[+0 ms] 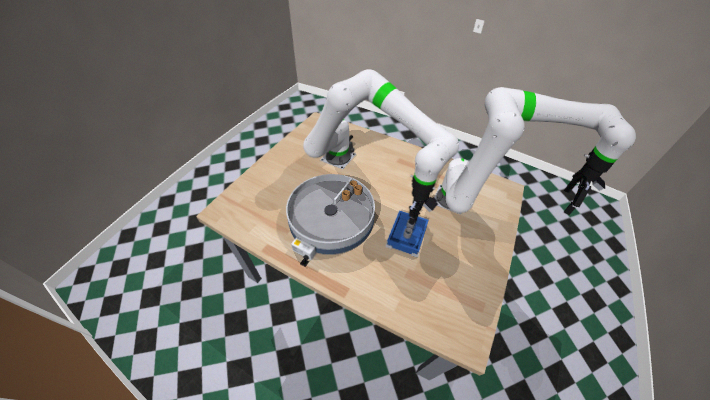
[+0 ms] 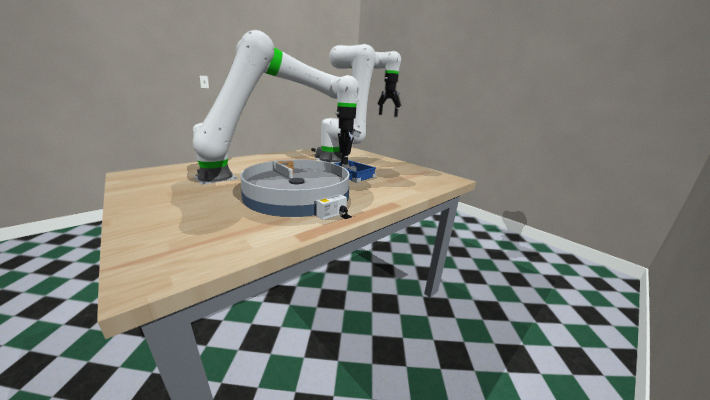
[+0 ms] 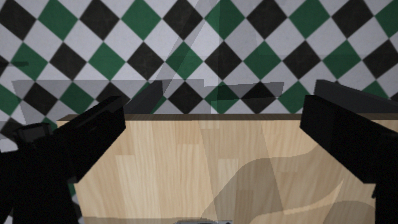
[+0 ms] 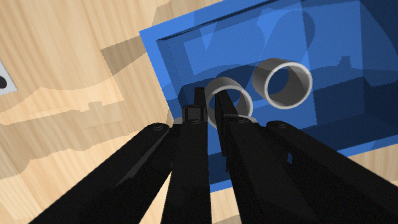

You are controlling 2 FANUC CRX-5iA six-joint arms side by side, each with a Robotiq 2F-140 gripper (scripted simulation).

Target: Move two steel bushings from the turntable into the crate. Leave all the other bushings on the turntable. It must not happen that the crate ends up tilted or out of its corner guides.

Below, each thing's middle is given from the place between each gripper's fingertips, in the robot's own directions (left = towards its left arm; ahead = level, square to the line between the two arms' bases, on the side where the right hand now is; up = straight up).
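The blue crate (image 1: 397,241) sits 4 cm below my right hand and 6 cm ahead of it. Counted from that same right hand, the turntable (image 1: 345,219) is 14 cm ahead and 37 cm to the right, and it lies 1 cm below.
My left hand (image 1: 566,202) is 250 mm above the blue crate, 320 mm short of it and 620 mm to the left of it. As for the turntable, I find it 400 mm ahead of my left hand, 990 mm to the right of it and 220 mm below it.
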